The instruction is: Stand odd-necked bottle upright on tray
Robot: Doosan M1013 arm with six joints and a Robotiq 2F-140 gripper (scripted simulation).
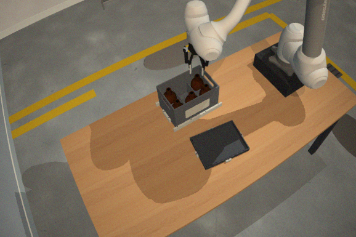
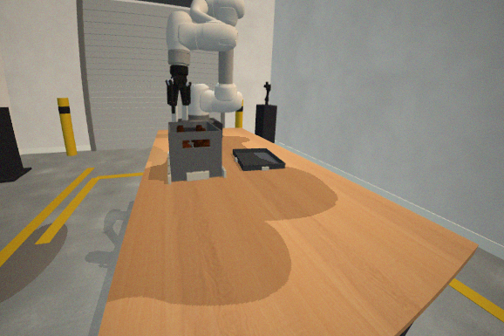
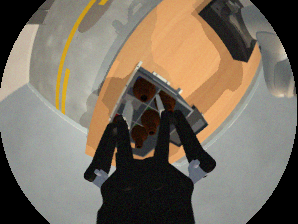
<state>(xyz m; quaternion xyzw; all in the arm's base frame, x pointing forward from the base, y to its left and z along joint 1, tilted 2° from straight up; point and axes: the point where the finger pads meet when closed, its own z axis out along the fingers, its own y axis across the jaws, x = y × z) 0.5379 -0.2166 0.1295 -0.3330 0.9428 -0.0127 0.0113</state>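
My hand is 90 mm short of the grey crate, 30 mm to the right of it and 130 mm above it. The rest, counted from my hand: dark tray: 120 mm ahead, 330 mm to the left, 200 mm below; glass bottle: 100 mm ahead, 70 mm to the left, 130 mm below.
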